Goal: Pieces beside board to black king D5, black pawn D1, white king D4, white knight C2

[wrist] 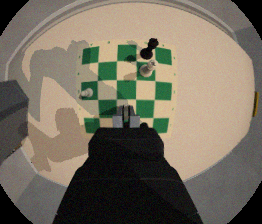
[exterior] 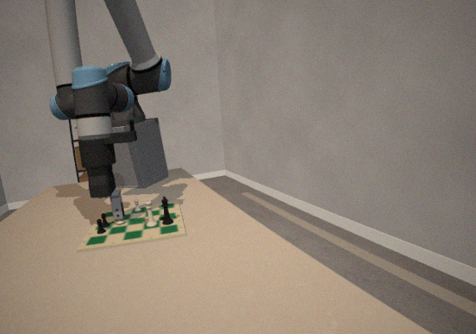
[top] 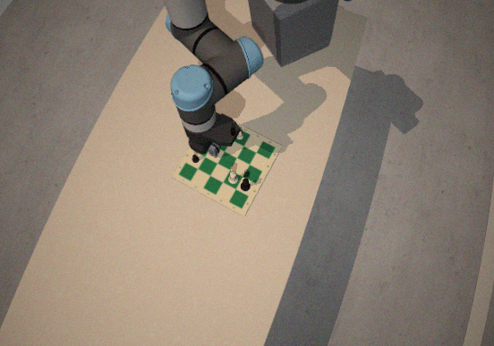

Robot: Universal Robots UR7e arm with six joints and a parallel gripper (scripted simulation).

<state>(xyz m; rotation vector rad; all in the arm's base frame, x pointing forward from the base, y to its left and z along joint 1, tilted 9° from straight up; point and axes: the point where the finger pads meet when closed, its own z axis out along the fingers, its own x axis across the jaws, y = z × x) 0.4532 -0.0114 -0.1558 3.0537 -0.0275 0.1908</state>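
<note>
The white knight lies 20 mm below my hand. Also, from my hand: board: 40 mm to the left, 40 mm below; small white piece: 80 mm behind, 40 mm to the left, 20 mm below; white king: 80 mm to the left, 40 mm ahead.
</note>
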